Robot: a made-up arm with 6 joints. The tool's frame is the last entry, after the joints. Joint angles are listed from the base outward.
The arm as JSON. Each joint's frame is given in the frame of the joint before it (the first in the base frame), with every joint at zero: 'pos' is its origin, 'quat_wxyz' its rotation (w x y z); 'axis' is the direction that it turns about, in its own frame. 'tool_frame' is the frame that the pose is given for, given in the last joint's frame.
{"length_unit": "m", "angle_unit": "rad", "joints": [
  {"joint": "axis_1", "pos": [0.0, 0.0, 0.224], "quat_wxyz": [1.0, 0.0, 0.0, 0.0], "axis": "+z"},
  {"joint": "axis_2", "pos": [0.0, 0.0, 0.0], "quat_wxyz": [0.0, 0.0, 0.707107, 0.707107], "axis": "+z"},
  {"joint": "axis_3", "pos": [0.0, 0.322, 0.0], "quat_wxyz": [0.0, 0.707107, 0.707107, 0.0], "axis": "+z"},
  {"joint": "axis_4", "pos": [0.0, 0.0, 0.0], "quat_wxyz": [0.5, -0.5, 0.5, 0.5], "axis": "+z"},
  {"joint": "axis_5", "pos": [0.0, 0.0, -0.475], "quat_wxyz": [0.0, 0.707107, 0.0, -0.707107], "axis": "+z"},
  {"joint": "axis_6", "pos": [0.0, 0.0, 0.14], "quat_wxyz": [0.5, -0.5, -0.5, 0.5], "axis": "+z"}
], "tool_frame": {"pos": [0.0, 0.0, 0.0], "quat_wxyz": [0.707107, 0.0, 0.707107, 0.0]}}
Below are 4 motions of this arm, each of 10 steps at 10 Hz.
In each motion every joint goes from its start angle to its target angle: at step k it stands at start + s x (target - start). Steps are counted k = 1, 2, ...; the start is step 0. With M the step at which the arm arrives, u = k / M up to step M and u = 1 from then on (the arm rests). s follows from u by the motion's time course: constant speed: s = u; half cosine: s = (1 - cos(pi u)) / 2; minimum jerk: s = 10 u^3 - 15 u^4 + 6 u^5.
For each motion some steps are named. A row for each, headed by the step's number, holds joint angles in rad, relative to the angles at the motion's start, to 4 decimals.
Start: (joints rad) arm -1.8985 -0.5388 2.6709 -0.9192 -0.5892 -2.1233
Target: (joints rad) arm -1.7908 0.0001 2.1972 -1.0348 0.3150 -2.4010
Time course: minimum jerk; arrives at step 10
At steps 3, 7, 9, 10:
3: 0.0176 0.0879 -0.0773 -0.0189 0.1475 -0.0453
7: 0.0901 0.4510 -0.3964 -0.0967 0.7567 -0.2324
9: 0.1068 0.5343 -0.4696 -0.1146 0.8965 -0.2753
10: 0.1077 0.5389 -0.4737 -0.1156 0.9042 -0.2777

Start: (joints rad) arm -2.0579 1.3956 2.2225 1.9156 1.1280 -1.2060
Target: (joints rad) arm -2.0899 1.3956 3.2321 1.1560 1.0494 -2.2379
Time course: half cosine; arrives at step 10
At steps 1, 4, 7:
1: -0.0008 0.0000 0.0247 -0.0186 -0.0019 -0.0253
4: -0.0111 0.0000 0.3488 -0.2624 -0.0272 -0.3565
7: -0.0254 0.0000 0.8015 -0.6030 -0.0624 -0.8192

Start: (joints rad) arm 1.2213 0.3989 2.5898 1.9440 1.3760 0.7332
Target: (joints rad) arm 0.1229 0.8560 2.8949 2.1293 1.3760 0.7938
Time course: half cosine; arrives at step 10
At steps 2, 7, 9, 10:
2: -0.1049 0.0436 0.0291 0.0177 0.0000 0.0058
7: -0.8720 0.3629 0.2422 0.1471 0.0000 0.0481
9: -1.0715 0.4459 0.2976 0.1808 0.0000 0.0591
10: -1.0984 0.4571 0.3051 0.1853 0.0000 0.0606

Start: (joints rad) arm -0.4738 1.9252 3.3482 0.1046 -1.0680 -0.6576
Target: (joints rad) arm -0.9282 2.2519 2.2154 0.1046 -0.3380 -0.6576
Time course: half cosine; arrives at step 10
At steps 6, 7, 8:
6: -0.2974 0.2138 -0.7414 0.0000 0.4778 0.0000
7: -0.3607 0.2594 -0.8993 0.0000 0.5795 0.0000
8: -0.4110 0.2955 -1.0246 0.0000 0.6603 0.0000

